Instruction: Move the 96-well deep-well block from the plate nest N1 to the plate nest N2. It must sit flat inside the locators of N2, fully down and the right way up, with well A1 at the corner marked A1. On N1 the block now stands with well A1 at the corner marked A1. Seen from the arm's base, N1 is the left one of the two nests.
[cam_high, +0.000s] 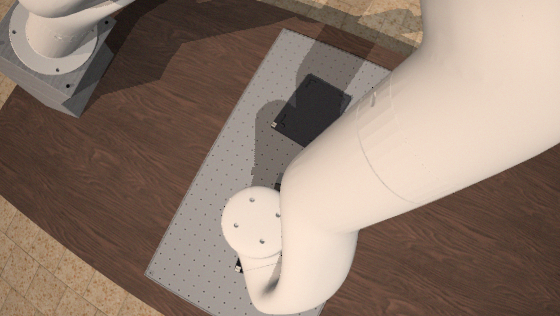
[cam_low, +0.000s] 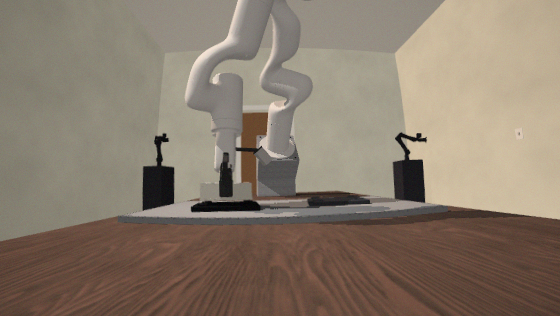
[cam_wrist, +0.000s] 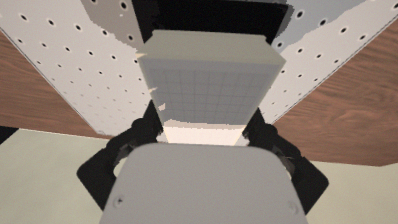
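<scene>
Right now the cream 96-well deep-well block is right at my hand. Round my hand: plate nest N1: 90 mm behind, 290 mm to the left, 40 mm below; black plate nest N2: 40 mm below.
</scene>
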